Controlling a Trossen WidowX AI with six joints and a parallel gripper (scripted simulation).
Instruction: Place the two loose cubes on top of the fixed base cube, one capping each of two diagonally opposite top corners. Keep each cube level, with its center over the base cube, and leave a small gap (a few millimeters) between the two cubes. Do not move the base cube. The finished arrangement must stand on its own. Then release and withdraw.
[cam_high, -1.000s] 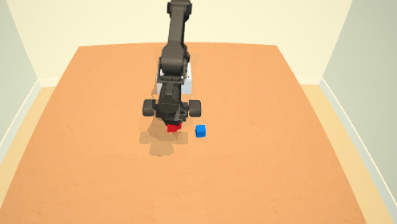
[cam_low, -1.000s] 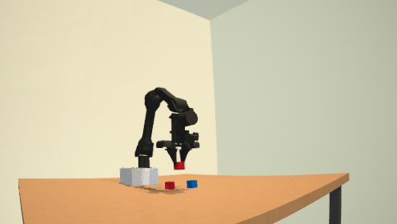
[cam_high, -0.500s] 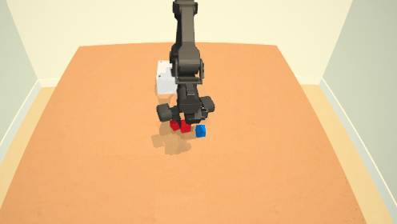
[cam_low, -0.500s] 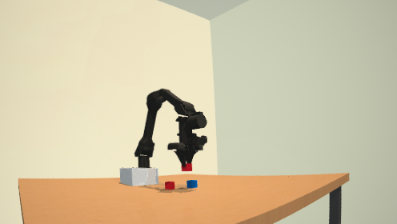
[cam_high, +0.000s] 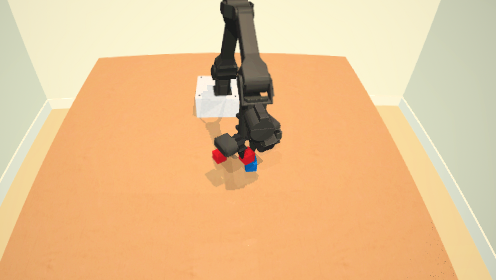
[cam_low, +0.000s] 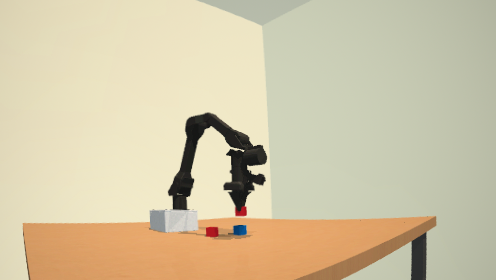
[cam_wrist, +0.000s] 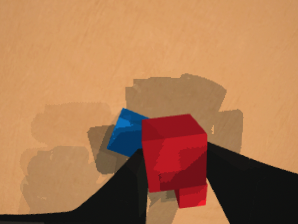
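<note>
Now: the blue base cube 7 cm below my gripper tip, 3 cm behind it and 2 cm to the left of it.
</note>
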